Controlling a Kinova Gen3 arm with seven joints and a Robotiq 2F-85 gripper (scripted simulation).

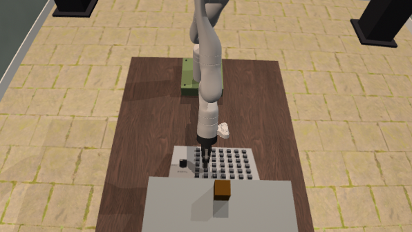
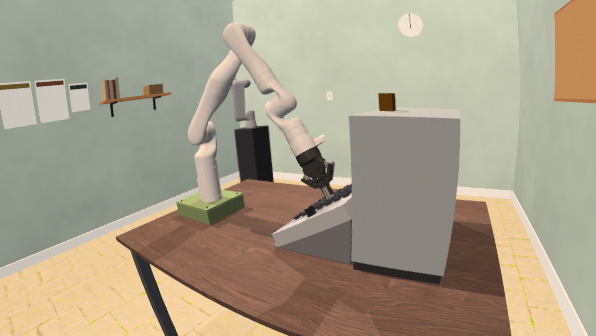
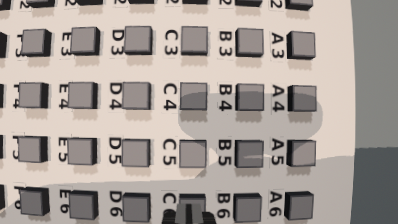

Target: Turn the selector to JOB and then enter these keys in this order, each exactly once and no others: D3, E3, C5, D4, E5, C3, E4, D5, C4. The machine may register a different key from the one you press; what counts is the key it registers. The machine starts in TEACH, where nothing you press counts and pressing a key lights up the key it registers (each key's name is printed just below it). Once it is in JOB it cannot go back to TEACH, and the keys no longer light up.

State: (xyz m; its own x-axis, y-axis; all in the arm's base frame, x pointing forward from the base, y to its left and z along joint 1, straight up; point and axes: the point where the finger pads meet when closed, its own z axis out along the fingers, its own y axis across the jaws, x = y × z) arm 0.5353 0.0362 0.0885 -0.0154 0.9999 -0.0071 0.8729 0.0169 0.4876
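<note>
My gripper is now 40 mm to the right of the C5 key, 20 mm short of it and 20 mm above it. The rest, counted from my hand: C4 key: 70 mm to the left, 20 mm below, 10 mm ahead; key D7: 40 mm below, 30 mm to the right, 10 mm behind; D5 key: 40 mm to the left, 40 mm below, 10 mm behind.
</note>
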